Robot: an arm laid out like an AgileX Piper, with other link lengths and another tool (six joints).
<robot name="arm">
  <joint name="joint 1" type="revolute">
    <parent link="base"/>
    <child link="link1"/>
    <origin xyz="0 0 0.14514"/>
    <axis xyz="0 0 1"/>
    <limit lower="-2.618" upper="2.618"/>
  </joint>
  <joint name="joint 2" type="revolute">
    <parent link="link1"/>
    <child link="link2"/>
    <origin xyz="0 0 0" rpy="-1.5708 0 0"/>
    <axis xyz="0 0 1"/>
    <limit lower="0" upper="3.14"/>
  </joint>
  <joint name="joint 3" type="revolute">
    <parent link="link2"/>
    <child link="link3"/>
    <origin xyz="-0.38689 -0.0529 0"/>
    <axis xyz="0 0 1"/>
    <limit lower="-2.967" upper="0"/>
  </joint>
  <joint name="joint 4" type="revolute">
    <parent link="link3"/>
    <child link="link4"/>
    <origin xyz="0.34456 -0.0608 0" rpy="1.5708 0 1.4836"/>
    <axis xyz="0 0 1"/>
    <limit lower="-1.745" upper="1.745"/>
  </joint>
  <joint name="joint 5" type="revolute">
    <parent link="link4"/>
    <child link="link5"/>
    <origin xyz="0 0 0" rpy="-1.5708 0 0"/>
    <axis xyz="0 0 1"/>
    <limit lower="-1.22" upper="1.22"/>
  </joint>
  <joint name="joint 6" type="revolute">
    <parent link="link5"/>
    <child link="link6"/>
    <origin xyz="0 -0.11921 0" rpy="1.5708 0 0"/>
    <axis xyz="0 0 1"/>
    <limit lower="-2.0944" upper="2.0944"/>
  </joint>
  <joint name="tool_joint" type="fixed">
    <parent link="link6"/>
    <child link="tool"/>
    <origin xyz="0.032 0.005 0.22" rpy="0 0.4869 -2.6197"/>
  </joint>
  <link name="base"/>
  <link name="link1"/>
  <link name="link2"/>
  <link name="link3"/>
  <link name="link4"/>
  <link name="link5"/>
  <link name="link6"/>
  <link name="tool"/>
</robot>
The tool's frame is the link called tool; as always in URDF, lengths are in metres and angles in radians.
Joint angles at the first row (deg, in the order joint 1, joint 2, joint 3, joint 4, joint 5, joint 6):
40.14, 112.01, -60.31, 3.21, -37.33, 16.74
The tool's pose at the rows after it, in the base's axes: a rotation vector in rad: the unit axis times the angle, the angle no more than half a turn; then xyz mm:
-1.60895 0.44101 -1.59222 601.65 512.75 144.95
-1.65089 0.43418 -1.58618 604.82 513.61 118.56
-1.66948 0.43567 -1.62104 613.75 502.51 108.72
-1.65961 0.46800 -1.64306 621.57 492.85 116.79
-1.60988 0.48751 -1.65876 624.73 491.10 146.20
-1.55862 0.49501 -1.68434 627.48 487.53 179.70
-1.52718 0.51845 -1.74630 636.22 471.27 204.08
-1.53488 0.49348 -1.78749 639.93 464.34 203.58
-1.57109 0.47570 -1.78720 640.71 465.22 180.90
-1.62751 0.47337 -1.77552 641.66 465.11 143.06
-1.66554 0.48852 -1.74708 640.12 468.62 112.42
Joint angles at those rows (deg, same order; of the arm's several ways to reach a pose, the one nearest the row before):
40.14, 113.99, -61.45, 3.21, -36.09, 16.74
40.04, 116.19, -62.24, 3.21, -35.41, 16.42
39.66, 116.86, -62.37, 5.73, -35.22, 13.32
39.32, 116.23, -62.36, 8.08, -35.22, 11.96
39.32, 114.35, -62.37, 9.00, -35.83, 11.72
39.32, 112.08, -62.46, 10.20, -36.12, 10.47
39.32, 110.20, -62.46, 15.26, -36.37, 5.44
39.32, 110.09, -62.46, 17.22, -36.37, 1.70
39.32, 111.68, -62.46, 17.12, -36.25, 1.11
39.32, 114.42, -62.46, 17.36, -36.26, 1.11
39.44, 116.87, -62.58, 16.83, -36.52, 2.90

